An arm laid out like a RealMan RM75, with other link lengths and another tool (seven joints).
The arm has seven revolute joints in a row. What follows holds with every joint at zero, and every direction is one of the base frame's. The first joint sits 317.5 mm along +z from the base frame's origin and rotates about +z. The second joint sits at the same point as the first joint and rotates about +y. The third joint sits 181.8 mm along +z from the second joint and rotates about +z. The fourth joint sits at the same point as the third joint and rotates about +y. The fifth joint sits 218.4 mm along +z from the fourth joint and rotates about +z. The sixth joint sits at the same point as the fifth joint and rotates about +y. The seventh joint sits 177.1 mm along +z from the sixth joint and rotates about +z. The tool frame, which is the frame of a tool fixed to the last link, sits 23 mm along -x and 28 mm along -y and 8 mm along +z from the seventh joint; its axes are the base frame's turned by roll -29.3, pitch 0 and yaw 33.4 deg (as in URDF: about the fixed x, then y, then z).
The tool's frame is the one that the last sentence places.
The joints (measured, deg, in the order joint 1, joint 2, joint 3, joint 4, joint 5, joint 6, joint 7), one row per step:
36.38, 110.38, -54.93, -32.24, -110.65, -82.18, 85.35
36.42, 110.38, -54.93, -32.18, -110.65, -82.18, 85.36
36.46, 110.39, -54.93, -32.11, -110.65, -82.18, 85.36
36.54, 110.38, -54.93, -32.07, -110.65, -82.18, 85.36
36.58, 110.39, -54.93, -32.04, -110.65, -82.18, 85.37
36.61, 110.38, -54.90, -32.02, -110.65, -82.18, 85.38
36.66, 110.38, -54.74, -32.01, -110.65, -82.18, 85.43
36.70, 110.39, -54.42, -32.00, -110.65, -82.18, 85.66
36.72, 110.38, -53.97, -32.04, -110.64, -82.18, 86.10
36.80, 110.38, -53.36, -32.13, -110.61, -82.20, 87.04
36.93, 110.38, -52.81, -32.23, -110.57, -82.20, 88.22
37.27, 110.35, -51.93, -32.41, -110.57, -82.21, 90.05
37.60, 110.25, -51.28, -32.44, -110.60, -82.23, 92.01
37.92, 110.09, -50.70, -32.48, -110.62, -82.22, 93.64
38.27, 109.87, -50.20, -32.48, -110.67, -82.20, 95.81
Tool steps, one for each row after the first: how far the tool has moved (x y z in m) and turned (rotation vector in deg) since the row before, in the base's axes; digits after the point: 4 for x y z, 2 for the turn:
-0.0001, 0.0000, -0.0002, -0.04, 0.02, -0.02
-0.0001, -0.0001, -0.0003, -0.05, 0.03, -0.01
-0.0004, 0.0002, -0.0001, -0.02, 0.00, 0.05
-0.0002, 0.0000, -0.0002, -0.03, 0.02, 0.01
-0.0001, 0.0001, 0.0001, 0.01, 0.02, -0.01
-0.0003, 0.0004, 0.0005, 0.10, 0.11, -0.06
-0.0001, 0.0007, 0.0009, 0.18, 0.25, -0.29
0.0001, 0.0011, 0.0016, 0.27, 0.36, -0.52
-0.0003, 0.0017, 0.0021, 0.28, 0.61, -0.93
-0.0005, 0.0019, 0.0020, 0.20, 0.65, -1.08
-0.0014, 0.0033, 0.0033, 0.31, 0.97, -1.51
-0.0007, 0.0026, 0.0025, 0.03, 0.87, -1.66
-0.0006, 0.0026, 0.0028, 0.12, 0.69, -1.34
-0.0002, 0.0026, 0.0027, -0.08, 0.77, -1.80

